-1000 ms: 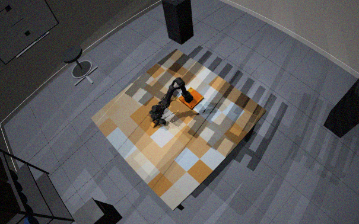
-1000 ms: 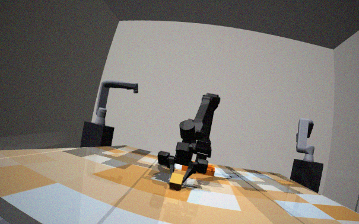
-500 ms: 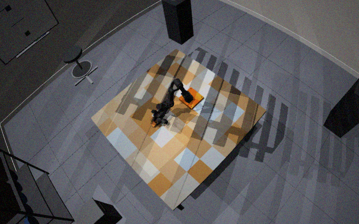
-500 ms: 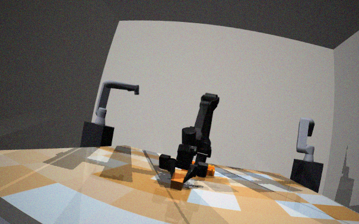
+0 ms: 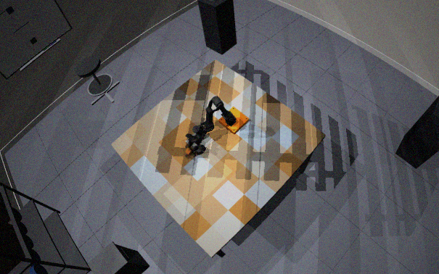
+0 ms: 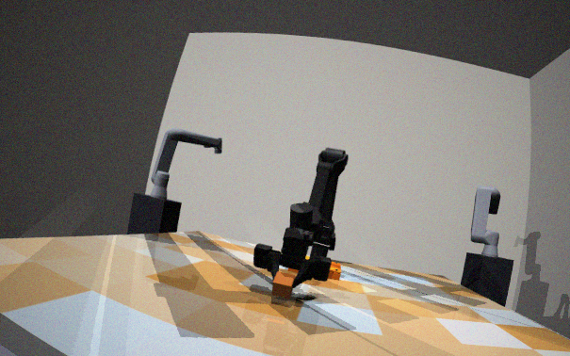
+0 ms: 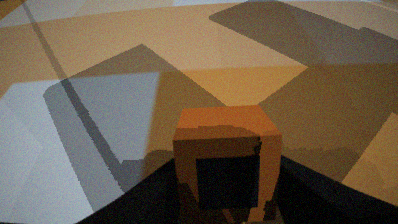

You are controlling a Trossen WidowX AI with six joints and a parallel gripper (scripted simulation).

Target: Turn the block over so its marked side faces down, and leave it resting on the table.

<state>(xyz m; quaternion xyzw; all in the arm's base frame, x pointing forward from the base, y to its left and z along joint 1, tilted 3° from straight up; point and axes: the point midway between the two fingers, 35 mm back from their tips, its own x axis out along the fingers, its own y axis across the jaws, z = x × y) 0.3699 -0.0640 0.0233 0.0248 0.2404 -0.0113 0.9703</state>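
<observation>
Now: the orange block 10 mm behind my gripper tip.
</observation>
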